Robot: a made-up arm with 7 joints.
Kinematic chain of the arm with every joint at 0, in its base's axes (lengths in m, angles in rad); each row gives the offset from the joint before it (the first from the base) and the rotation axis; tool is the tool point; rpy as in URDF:
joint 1: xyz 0 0.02 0.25 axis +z
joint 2: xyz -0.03 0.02 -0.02 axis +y
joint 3: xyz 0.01 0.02 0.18 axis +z
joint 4: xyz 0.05 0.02 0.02 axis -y
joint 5: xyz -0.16 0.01 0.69 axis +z
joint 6: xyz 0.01 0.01 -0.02 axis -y
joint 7: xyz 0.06 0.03 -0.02 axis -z
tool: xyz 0.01 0.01 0.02 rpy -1.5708 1.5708 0
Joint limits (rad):
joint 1: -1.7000..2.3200
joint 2: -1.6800..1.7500
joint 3: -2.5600..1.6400
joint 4: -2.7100..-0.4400
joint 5: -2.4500..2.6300
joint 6: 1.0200..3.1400
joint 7: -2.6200..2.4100
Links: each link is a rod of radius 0.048 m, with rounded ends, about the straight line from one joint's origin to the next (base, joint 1, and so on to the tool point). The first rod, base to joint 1, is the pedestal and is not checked.
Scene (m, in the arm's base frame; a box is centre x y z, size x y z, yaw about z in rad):
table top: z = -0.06
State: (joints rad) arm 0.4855 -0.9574 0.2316 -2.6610 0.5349 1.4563 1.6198
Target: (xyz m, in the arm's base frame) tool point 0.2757 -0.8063 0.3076
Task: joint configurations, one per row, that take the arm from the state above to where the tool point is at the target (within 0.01 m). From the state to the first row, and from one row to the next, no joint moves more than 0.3 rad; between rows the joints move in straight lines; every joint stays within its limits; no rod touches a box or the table.
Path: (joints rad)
1: 0.5568 -1.0778 -0.0556 -2.4636 0.5530 1.4909 1.6083
2: 0.6281 -1.1983 -0.3429 -2.2661 0.5712 1.5255 1.5968
3: 0.6994 -1.3187 -0.6301 -2.0687 0.5893 1.5601 1.5853
4: 0.7707 -1.4391 -0.9174 -1.8712 0.6075 1.5946 1.5738
5: 0.8420 -1.5596 -1.2046 -1.6738 0.6256 1.6292 1.5623
6: 0.9133 -1.6800 -1.4919 -1.4763 0.6438 1.6638 1.5508

